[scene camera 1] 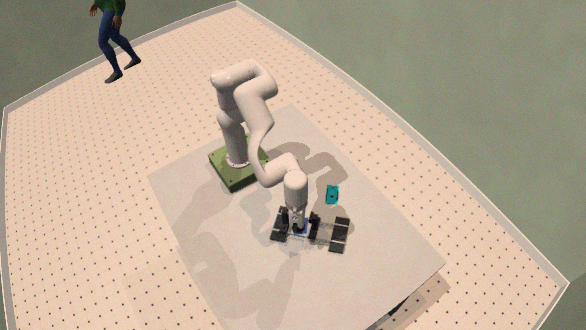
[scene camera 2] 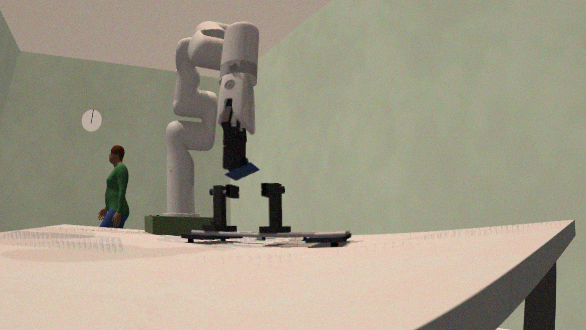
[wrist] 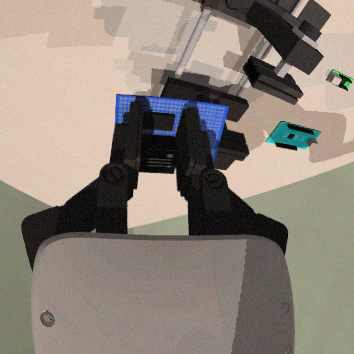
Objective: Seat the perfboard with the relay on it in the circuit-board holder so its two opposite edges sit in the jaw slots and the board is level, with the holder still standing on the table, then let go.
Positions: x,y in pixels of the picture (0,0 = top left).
Scene:
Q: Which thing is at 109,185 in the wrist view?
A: The gripper.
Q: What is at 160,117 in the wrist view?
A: A blue perfboard.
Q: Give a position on a black circuit-board holder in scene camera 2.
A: At 217,230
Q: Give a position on a teal circuit board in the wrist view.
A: At 288,135

